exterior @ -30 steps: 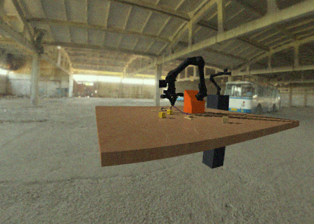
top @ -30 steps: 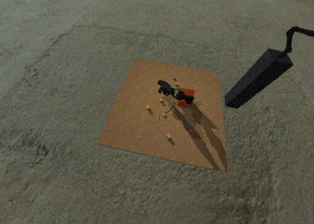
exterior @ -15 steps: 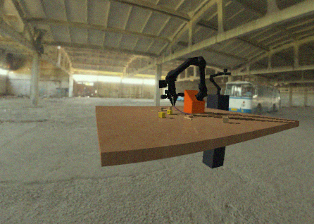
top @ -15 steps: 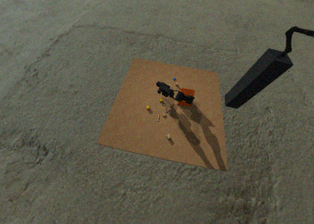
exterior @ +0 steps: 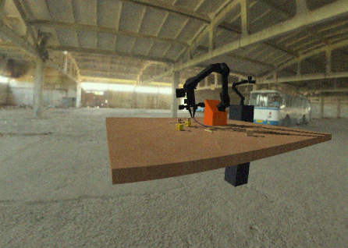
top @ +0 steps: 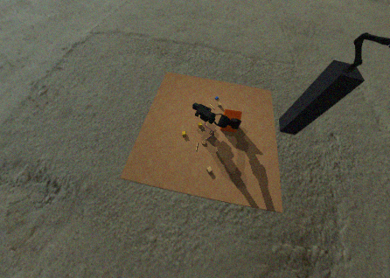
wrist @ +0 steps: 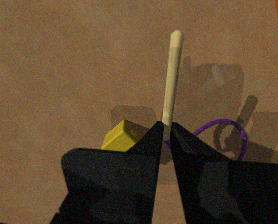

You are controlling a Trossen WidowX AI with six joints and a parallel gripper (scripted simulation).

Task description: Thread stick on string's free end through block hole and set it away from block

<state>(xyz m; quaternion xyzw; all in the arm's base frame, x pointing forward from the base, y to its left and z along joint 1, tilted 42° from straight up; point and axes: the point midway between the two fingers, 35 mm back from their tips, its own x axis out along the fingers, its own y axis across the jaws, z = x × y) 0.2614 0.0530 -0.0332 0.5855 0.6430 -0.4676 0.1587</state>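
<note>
The round button is 190 mm to the left of my gripper tip, 50 mm below it and 30 mm behind it. Also, from my gripper tip: blue piece: 370 mm to the right, 60 mm behind, 50 mm below; then tan cube: 430 mm to the left, 120 mm behind, 40 mm below.
</note>
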